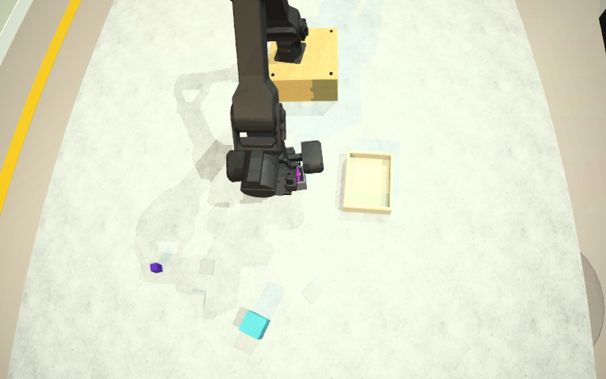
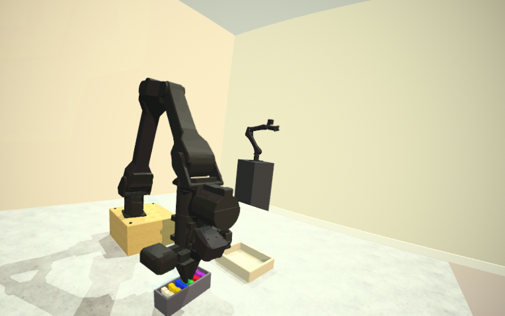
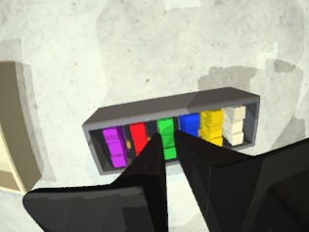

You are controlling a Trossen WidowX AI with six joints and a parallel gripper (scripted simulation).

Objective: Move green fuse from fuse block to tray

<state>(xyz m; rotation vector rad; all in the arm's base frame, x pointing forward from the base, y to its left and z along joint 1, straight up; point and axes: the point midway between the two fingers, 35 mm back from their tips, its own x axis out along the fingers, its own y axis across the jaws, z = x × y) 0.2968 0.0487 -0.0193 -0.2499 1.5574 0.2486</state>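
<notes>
Now: gripper tip 19 cm to the right of the tray, 4 cm past it and 3 cm above it. The rest, counted from my gripper tip: purple cube: 25 cm ahead, 22 cm to the right, 2 cm below; then cyan cube: 31 cm ahead, 3 cm to the left, 1 cm below; then green fuse: 1 cm below.
</notes>
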